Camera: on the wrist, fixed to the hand. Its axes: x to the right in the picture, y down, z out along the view.
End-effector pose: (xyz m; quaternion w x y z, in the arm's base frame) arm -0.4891 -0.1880 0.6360 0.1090 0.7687 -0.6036 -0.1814
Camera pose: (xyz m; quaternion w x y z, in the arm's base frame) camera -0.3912 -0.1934 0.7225 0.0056 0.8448 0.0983 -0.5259
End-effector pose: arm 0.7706 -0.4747 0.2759 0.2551 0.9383 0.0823 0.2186
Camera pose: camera 0.7257 -0.3739 0.3460 0.5670 0.5796 0.5441 -0.2156
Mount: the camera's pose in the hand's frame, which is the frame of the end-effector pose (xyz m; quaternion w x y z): 0.0126 -0.0522 -0.1192 0.6861 -0.2475 -0.2369 -0.6418
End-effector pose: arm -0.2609 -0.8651 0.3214 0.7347 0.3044 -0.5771 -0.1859
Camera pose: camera -0.1389 -0.8841 0.2784 0.3234 0.3533 -0.3286 -0.8140
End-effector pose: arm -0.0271 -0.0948 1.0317 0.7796 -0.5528 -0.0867 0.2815
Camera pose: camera 0.0544 -0.1970 1.0325 0.5582 -0.4499 -0.6686 -0.1977
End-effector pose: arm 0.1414 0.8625 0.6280 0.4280 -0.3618 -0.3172 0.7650
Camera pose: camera 0.2573 0.9171 0.6019 0.6200 0.0306 -0.7406 0.2574
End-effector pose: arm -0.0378 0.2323 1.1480 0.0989 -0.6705 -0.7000 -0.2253
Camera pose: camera -0.1097 0.1902 1.2488 0.4085 0.0886 0.8782 0.2324
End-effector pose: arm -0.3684 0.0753 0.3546 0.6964 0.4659 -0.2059 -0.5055
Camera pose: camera -0.2997 0.1137 0.2502 0.2199 0.1597 0.1179 -0.9551
